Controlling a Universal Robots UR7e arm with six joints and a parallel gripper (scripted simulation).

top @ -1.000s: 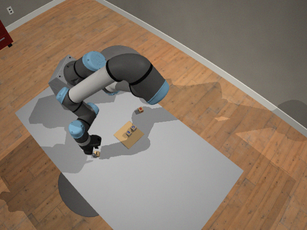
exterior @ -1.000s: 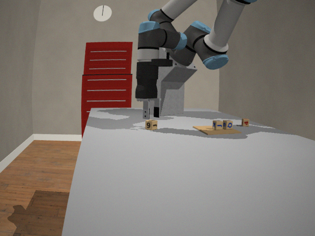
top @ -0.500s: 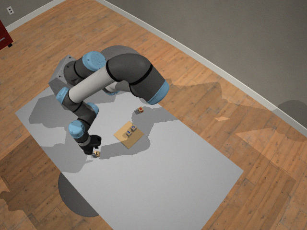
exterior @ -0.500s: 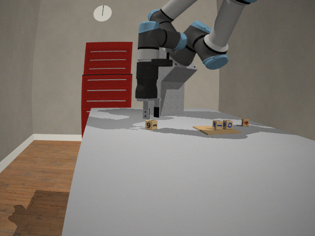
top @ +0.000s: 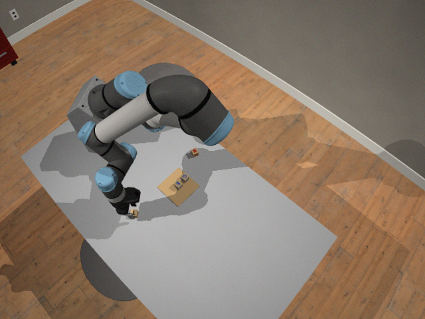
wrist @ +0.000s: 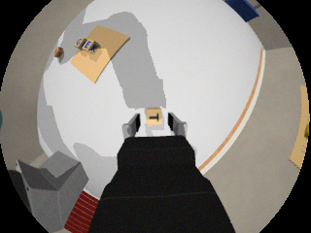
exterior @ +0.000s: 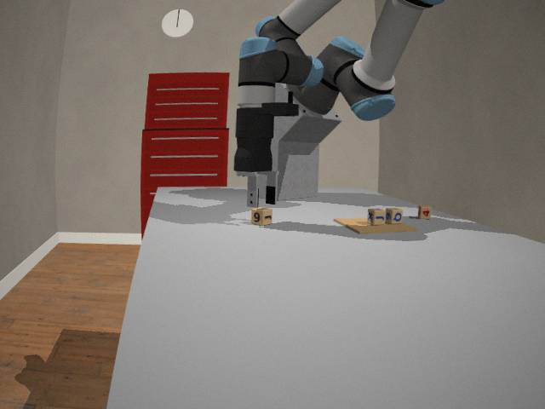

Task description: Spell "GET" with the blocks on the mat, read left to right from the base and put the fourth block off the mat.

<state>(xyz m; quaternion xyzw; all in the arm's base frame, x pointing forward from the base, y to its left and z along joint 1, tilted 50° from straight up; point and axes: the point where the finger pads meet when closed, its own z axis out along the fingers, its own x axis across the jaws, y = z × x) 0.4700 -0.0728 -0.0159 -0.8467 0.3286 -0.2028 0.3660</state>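
Right now the E block is 4 cm behind my hand, 23 cm to the left of it and 4 cm below it. From my hand the other things lie so: tan mat (4 cm behind, 23 cm to the left, 5 cm below).
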